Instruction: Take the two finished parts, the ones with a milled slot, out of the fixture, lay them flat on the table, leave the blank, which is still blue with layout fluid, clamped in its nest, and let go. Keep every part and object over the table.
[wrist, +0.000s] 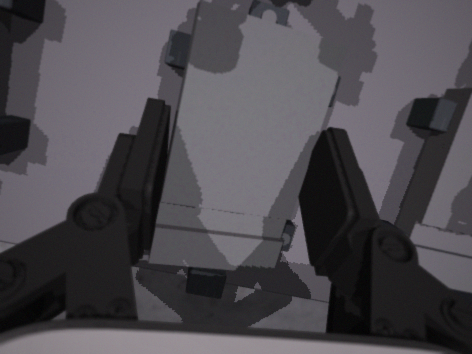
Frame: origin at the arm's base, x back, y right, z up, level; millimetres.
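Seen in the pictures: gripper, between the fingertips: (240, 145).
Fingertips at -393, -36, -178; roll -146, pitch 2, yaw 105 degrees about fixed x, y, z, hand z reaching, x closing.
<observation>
Offsets run from my fingertips to a thing's top centre, as dx, dy, dz. "spot": to the spot under its first point. Level surfaces: height alone.
A flat grey part {+4, +1, +14} (250, 135), not blue, fills the middle of the wrist view, with a narrow groove-like line across its lower end. My gripper (240, 145) is shut on it: one finger lies along its left edge, the other against its right edge. Small dark blocks stand around it: one at the top {dz -11} (256, 11), one at the upper left (177, 49), one at the lower right (288, 235) and one below (206, 282). A second light part {spot: -16, +86, -2} (452, 192) shows partly at the right edge. The blue blank does not show.
A dark fixture block {-41, +69, -6} (429, 114) stands right of the gripper, beside the second part. More dark blocks {spot: +31, -78, -12} (14, 134) {spot: -12, -85, -8} (22, 11) stand at the left edge. Shadows of the gripper fall across the held part and the surface around it.
</observation>
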